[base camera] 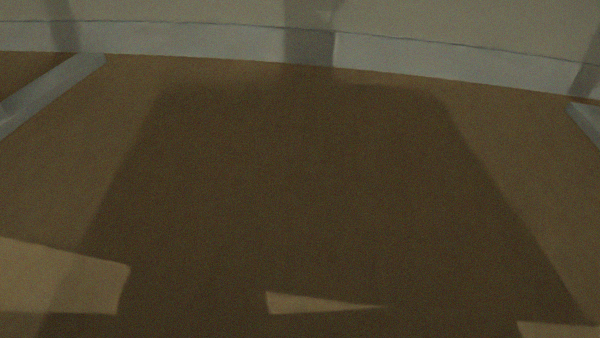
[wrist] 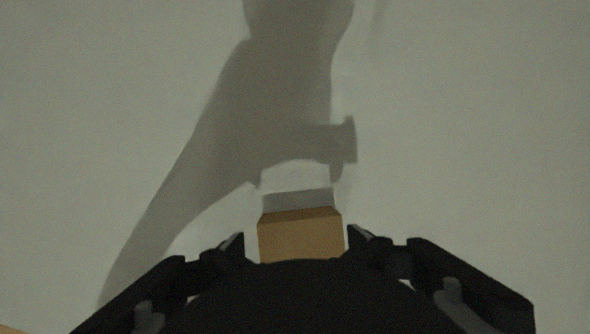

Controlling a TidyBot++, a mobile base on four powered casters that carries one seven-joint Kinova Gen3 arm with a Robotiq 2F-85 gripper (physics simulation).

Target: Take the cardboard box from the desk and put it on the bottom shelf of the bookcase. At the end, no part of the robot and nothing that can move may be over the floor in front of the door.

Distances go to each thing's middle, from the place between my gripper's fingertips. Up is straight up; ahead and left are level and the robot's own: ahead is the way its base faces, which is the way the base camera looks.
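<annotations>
The brown cardboard box (wrist: 317, 232) sits 1 cm to the right of my hand, 2 cm behind it and 7 cm below it.
</annotations>
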